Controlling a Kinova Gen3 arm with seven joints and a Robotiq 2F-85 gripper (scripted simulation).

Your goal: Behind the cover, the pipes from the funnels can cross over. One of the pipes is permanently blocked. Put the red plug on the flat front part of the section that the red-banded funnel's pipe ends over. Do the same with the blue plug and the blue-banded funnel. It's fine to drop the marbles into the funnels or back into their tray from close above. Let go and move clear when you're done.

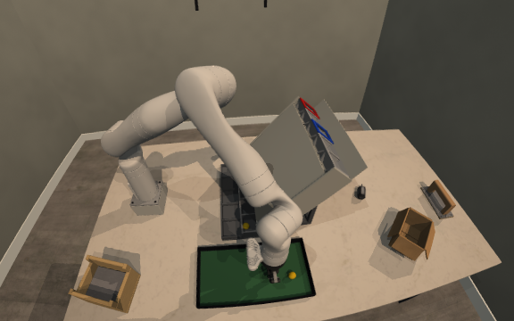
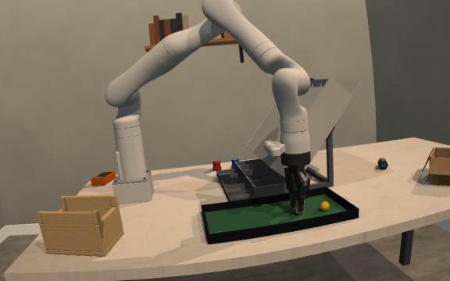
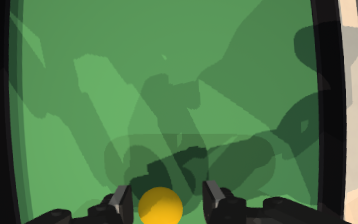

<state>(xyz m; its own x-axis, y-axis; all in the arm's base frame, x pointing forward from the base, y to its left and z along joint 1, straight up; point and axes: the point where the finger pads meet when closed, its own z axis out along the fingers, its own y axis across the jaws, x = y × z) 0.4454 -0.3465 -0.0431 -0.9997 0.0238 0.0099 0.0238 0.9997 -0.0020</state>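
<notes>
My hand is 6 cm past the green marble tray and 2 cm above it. The rest, counted from my hand: black object (46 cm ahead, 27 cm to the left, 1 cm below); then wooden crate (55 cm behind, 2 cm to the right, 2 cm above); then grey slanted cover (8 cm ahead, 33 cm to the left, 18 cm above).
</notes>
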